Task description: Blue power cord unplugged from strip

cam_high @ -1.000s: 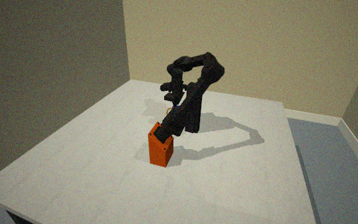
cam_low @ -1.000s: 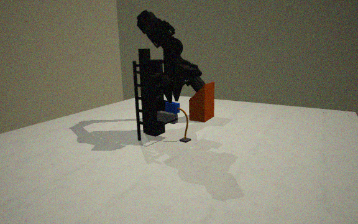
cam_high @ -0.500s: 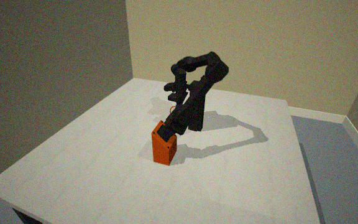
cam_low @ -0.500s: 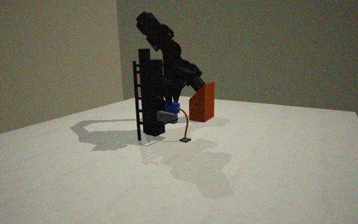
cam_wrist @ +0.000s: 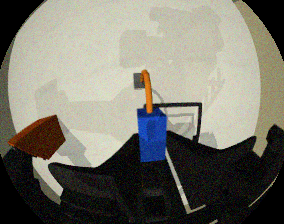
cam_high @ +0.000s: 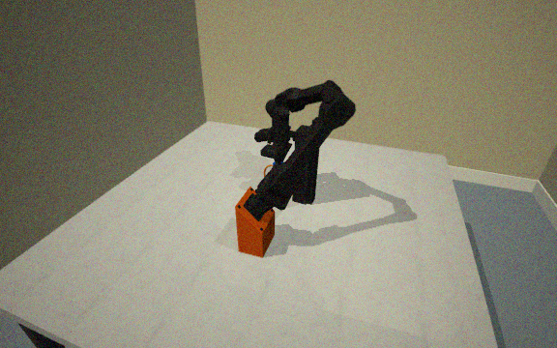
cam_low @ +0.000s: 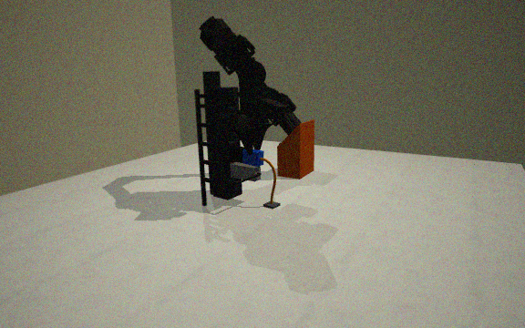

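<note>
Now: gripper tip 12 cm above the dark pad and 5 cm to the right of it. The rest, counted from my gripper tip: blue plug (2 cm to the right); black ladder-like rack (10 cm to the right, 8 cm ahead, 2 cm above).
</note>
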